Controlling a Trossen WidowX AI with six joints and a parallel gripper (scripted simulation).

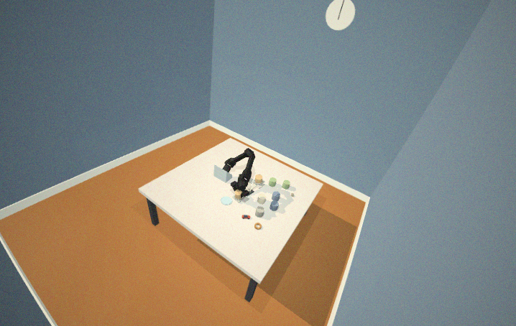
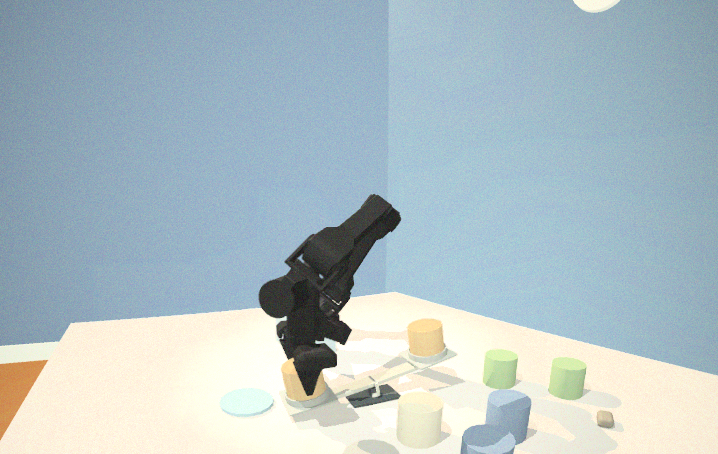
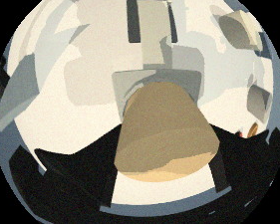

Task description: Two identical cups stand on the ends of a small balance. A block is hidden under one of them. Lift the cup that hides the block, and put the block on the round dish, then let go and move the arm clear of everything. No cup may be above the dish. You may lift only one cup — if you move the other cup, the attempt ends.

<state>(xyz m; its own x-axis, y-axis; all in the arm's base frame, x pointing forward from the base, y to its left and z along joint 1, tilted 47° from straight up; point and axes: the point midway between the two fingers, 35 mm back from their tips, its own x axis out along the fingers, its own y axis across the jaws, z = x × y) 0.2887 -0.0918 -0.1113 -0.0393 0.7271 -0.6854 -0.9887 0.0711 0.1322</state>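
Right now my gripper tip is 9 cm to the left of the round light-blue dish, 6 cm past it and 4 cm above it. Round my gripper tip: orange cup 2 cm to the right, 1 cm above; then teal block 1 cm below; then red toy car 18 cm ahead, 12 cm to the right, 3 cm below.
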